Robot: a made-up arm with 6 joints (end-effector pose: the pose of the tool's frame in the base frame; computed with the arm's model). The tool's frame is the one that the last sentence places. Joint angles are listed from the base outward.
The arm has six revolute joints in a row. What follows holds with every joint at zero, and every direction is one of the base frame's.
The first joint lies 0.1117 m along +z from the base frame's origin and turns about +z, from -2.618 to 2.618 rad.
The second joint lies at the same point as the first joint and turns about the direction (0.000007, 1, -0.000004), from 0 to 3.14 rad.
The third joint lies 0.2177 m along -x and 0.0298 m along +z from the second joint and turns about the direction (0.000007, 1, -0.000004), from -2.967 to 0 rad.
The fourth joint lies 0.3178 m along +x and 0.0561 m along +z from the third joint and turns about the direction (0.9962, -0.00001, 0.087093), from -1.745 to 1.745 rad.
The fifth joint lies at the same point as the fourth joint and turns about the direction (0.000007, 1, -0.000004), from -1.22 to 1.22 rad.
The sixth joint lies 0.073 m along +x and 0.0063 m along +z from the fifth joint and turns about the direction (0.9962, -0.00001, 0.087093), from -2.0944 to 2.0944 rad.
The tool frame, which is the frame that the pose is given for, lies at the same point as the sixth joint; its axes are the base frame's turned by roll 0, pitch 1.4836 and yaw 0 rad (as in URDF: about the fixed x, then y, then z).
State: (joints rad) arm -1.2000 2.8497 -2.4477 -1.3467 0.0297 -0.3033
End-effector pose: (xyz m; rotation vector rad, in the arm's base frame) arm 0.2157 -0.5609 0.0499 -0.5184 2.3798 -1.7425
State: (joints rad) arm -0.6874 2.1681 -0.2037 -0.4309 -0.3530 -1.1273
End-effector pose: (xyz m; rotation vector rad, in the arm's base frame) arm 0.0671 -0.0414 -0.1126 -1.2361 2.7373 0.0744
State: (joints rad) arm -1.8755 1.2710 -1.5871 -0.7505 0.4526 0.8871
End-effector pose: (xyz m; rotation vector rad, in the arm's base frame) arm -0.1165 -0.2973 0.4848 1.6118 0.6392 -1.5330
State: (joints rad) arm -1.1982 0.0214 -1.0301 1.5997 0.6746 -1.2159
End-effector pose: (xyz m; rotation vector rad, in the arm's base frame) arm 0.0171 0.0820 0.4964 -0.1563 0.7895 -0.6110
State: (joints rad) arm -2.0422 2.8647 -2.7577 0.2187 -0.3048 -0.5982
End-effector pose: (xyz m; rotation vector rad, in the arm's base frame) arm -0.2812 -0.5412 0.1844 1.2476 1.0533 -2.0460
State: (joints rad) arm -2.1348 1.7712 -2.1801 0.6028 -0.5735 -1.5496
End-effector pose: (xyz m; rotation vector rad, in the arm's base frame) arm -0.2224 -0.3095 0.5550 -0.8414 -0.4980 2.8722
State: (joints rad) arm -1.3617 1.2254 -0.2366 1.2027 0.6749 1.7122
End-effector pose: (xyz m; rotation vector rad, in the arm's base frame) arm 0.0830 -0.1852 0.0369 -2.5342 1.2521 -1.0463
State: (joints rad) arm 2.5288 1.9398 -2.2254 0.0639 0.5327 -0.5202
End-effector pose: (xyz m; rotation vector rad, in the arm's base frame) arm -0.3840 0.2671 0.4357 -1.9943 0.1198 1.4781
